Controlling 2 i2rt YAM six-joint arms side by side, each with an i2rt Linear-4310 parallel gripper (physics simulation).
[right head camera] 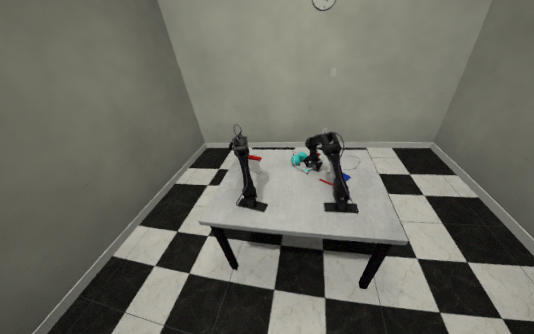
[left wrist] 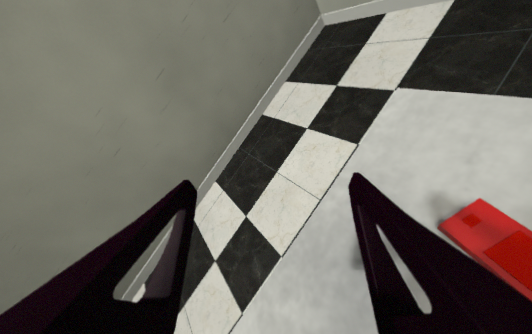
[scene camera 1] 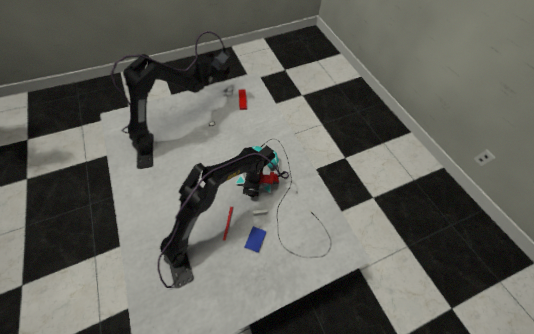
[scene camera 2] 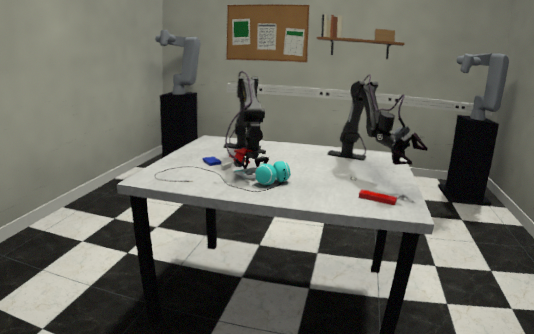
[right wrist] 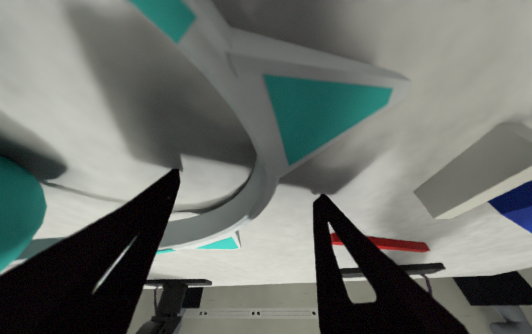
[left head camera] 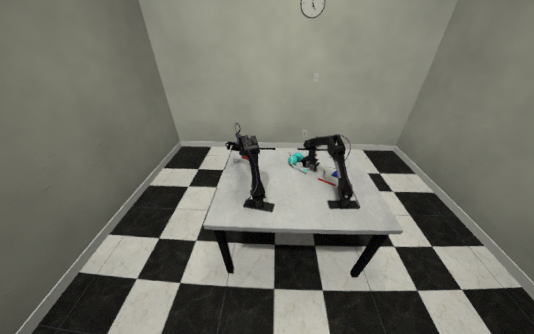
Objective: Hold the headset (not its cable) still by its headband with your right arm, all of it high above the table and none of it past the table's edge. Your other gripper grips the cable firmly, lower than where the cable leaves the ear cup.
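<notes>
The teal and grey headset (left head camera: pixel 296 159) (right head camera: pixel 299 159) (scene camera 1: pixel 274 161) (scene camera 2: pixel 266 174) lies on the table (scene camera 2: pixel 325 195), ear cups toward the far edge in the head views. My right gripper (scene camera 2: pixel 257 162) (right wrist: pixel 255 187) is open, low over the headset. In the right wrist view the grey headband (right wrist: pixel 263 185) passes between its open fingertips; whether it is fully between them is unclear. The thin dark cable (scene camera 1: pixel 278 220) (scene camera 2: pixel 200 168) runs loose in a loop on the table. My left gripper (scene camera 2: pixel 418 155) (left wrist: pixel 267 182) is open and empty, raised near the table's side edge, far from the cable.
A red box (scene camera 1: pixel 243 99) (scene camera 2: pixel 377 197) lies near the table's edge by my left gripper. A small ring (scene camera 1: pixel 212 123) lies nearby. A red bar (scene camera 1: pixel 228 223) (right wrist: pixel 405 245), a grey-white block (scene camera 1: pixel 260 212) (right wrist: pixel 475 172) and a blue block (scene camera 1: pixel 255 239) (scene camera 2: pixel 212 161) lie near my right arm.
</notes>
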